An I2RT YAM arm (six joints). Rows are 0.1 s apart.
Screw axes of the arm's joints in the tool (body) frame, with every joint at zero. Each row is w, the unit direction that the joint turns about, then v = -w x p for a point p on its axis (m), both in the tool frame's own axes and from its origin. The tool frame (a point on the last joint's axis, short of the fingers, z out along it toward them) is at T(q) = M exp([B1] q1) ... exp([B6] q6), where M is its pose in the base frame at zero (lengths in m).
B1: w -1 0 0 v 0 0.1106 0
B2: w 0 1 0 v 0.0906 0 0.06
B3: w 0 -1 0 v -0.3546 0 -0.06
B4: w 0 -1 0 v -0.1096 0 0
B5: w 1 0 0 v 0 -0.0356 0
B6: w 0 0 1 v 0 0 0
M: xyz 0.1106 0 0.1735 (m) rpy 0 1.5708 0 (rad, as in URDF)
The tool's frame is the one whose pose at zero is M.
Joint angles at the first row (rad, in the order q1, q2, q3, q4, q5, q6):
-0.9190 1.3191 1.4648 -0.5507 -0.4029 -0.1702
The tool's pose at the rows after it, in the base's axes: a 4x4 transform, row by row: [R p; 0 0 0 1], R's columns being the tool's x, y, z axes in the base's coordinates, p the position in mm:
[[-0.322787 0.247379 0.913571 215.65], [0.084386 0.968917 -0.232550 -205.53], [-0.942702 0.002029 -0.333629 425.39], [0 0 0 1]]
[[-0.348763 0.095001 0.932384 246.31], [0.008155 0.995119 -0.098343 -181.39], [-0.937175 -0.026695 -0.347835 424.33], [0 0 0 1]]
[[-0.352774 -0.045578 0.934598 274.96], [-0.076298 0.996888 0.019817 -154.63], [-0.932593 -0.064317 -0.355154 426.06], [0 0 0 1]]
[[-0.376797 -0.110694 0.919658 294.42], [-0.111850 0.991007 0.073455 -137.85], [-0.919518 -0.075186 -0.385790 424.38], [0 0 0 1]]
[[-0.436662 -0.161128 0.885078 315.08], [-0.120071 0.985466 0.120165 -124.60], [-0.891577 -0.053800 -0.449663 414.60], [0 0 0 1]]
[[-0.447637 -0.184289 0.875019 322.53], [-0.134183 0.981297 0.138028 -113.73], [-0.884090 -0.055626 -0.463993 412.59], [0 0 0 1]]
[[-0.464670 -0.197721 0.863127 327.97], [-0.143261 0.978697 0.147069 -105.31], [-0.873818 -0.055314 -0.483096 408.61], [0 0 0 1]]
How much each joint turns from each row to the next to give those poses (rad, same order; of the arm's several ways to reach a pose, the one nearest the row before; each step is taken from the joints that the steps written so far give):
0.0965 0.0490 0.0446 0.0107 -0.1338 -0.0398
0.1270 0.0338 0.0306 -0.0181 -0.0125 -0.0475
0.1243 0.0399 0.0444 -0.0140 0.0000 -0.0460
0.0786 0.0414 0.0430 -0.0337 0.0260 -0.0217
0.0660 0.0597 0.0446 -0.0598 0.0275 -0.0107
0.0399 0.0125 0.0092 -0.0093 0.0202 0.0000
0.0306 0.0093 0.0001 -0.0093 0.0213 -0.0001

